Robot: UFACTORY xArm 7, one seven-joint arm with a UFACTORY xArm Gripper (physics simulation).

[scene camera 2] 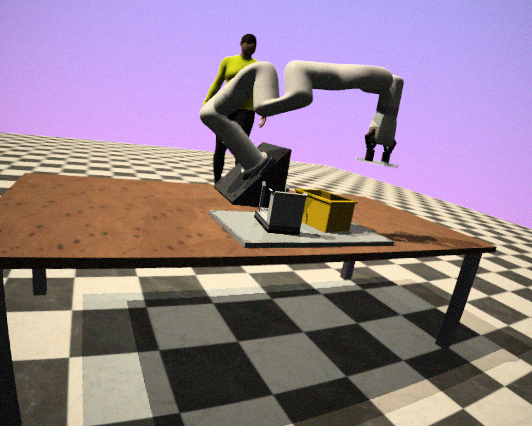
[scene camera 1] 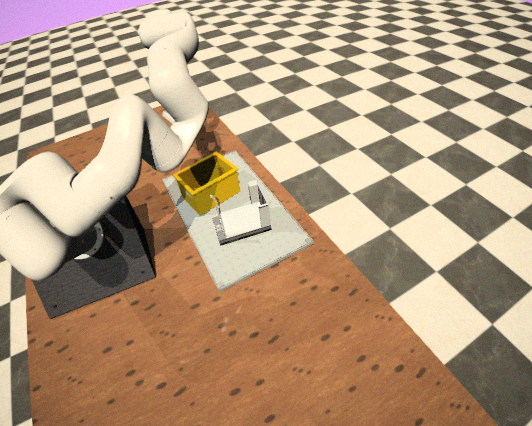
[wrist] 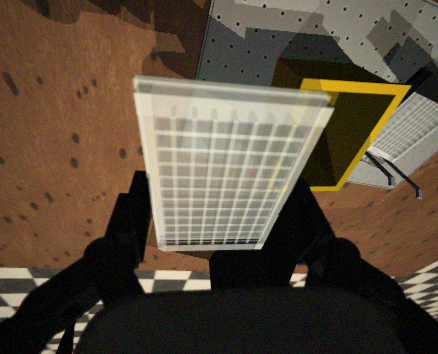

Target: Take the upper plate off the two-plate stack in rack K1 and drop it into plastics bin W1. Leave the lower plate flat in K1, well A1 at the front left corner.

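Where they show: gripper, fingertip midpoint: (scene camera 2: 376,162) (wrist: 220,191); arm's base, link origin: (scene camera 2: 255,164).
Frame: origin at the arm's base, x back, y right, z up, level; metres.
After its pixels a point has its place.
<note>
My gripper (scene camera 2: 378,160) @(x -0.384, y -0.304, z 0.102 m) (wrist: 220,191) @(x -0.384, y -0.304, z 0.102 m) is shut on the upper plate (scene camera 2: 377,163) @(x -0.429, y -0.274, z 0.102 m) (wrist: 215,150) @(x -0.416, y -0.321, z 0.109 m), a clear well plate held about level. They are high above the table, to the right of the yellow bin W1 (scene camera 1: 225,190) @(x -0.424, y -0.084, z -0.090 m) (scene camera 2: 327,217) @(x -0.473, y -0.100, z -0.082 m) (wrist: 355,86) @(x -0.457, y -0.159, z -0.030 m) in scene camera 2. The bin is partly behind the plate's right edge in the wrist view. The lower plate (scene camera 1: 241,221) @(x -0.428, y 0.061, z -0.093 m) (wrist: 410,125) @(x -0.441, y 0.037, z -0.091 m) appears to lie flat in rack K1 (scene camera 1: 245,236) @(x -0.425, y 0.094, z -0.125 m) (scene camera 2: 286,212) @(x -0.507, y 0.054, z -0.067 m); its well A1 mark is too small to tell. The arm hides the gripper in scene camera 1.
Rack and bin stand side by side on a grey perforated board (scene camera 1: 220,275) @(x -0.318, y 0.187, z -0.130 m) (scene camera 2: 240,232) @(x -0.516, y 0.181, z -0.130 m) (wrist: 235,55) @(x -0.419, y -0.270, z -0.130 m) on the wooden table. Upright guides rise from the rack. The arm's dark base block (scene camera 1: 130,270) @(x -0.092, y 0.088, z -0.102 m) stands beside the board. A person in yellow (scene camera 2: 231,67) stands behind the table.
</note>
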